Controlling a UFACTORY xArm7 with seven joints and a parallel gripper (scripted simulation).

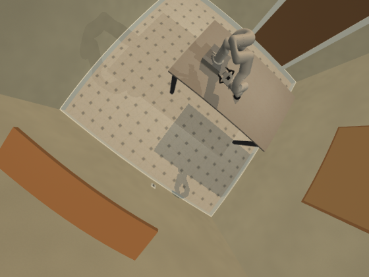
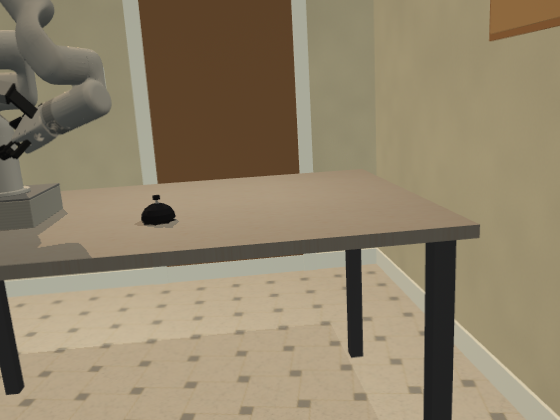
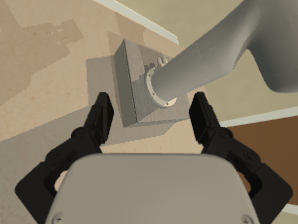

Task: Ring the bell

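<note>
My gripper is now 31 cm short of the bell button, 17 cm above it and 4 cm to the right of it. From my hand the other things lie so: black dome bell (31 cm ahead, 19 cm below, 4 cm to the left).
</note>
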